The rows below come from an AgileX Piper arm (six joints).
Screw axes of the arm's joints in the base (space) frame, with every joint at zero. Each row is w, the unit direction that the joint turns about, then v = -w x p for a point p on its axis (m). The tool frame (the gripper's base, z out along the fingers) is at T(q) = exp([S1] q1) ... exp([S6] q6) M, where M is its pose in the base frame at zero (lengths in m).
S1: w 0 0 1 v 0.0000 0.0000 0.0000
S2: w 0 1 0 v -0.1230 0.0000 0.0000
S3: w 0 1 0 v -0.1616 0.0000 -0.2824
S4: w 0.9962 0 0.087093 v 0.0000 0.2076 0.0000
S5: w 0 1 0 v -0.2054 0.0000 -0.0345
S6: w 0.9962 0 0.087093 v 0.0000 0.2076 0.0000
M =
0.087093 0 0.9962 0.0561
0 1 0 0.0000
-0.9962 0 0.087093 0.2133
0 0 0 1
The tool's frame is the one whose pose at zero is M.
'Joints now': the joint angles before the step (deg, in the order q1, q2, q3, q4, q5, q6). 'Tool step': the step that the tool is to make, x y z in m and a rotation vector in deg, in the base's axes. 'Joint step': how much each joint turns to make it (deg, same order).
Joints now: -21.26 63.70 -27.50 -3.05 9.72 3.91
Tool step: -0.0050 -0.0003 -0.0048 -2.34 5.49 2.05
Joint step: 0.02 0.00 0.00 -4.71 4.29 0.09
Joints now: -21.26 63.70 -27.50 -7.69 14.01 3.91
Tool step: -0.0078 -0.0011 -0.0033 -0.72 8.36 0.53
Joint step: 0.00 0.01 -1.07 -3.48 8.72 0.02
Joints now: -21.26 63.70 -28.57 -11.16 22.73 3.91
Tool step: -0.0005 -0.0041 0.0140 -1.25 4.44 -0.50
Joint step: 0.01 -0.34 -3.99 -2.23 8.20 0.01
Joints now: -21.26 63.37 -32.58 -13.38 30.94 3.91
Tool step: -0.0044 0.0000 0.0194 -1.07 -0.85 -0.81
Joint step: 0.01 -2.77 -2.73 -0.29 4.44 -0.03
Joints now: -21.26 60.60 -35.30 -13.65 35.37 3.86
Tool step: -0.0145 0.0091 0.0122 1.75 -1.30 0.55
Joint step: 0.01 -4.99 -0.19 4.50 4.29 -3.35
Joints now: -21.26 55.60 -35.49 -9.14 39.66 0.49
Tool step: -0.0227 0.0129 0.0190 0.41 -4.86 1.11
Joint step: 0.02 -8.24 0.00 4.09 3.65 -2.93
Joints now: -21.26 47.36 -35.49 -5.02 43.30 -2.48
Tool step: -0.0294 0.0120 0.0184 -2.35 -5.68 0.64
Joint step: -0.02 -9.60 -0.03 0.78 3.42 -1.32
